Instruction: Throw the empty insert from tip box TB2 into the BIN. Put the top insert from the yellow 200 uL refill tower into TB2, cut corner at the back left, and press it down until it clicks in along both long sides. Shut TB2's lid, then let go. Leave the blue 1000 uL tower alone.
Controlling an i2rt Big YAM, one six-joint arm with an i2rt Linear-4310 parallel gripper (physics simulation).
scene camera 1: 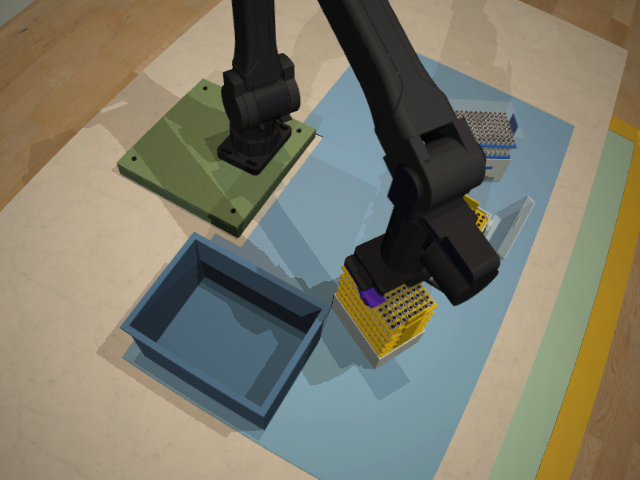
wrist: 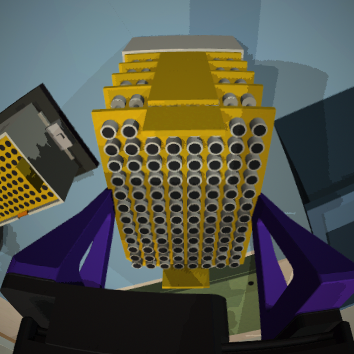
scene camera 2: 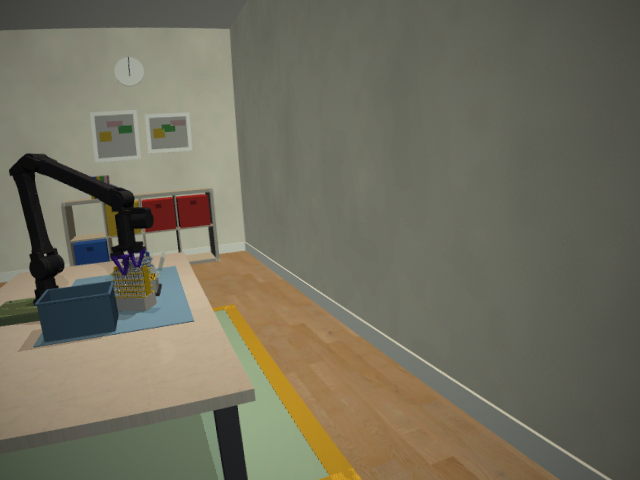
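The yellow 200 uL refill tower stands on the blue mat, right of the bin. My gripper reaches down over it. The purple fingers are shut on the long sides of the top insert, which is full of tips and sits level on the stack. TB2 stands behind with its lid open. The empty yellow insert is in it, mostly hidden by my arm in scene camera 1. The blue BIN is empty.
The blue 1000 uL tower stands at the back right of the mat. My arm's base sits on a green plate at the back left. The table edge is in front, with the floor beyond it.
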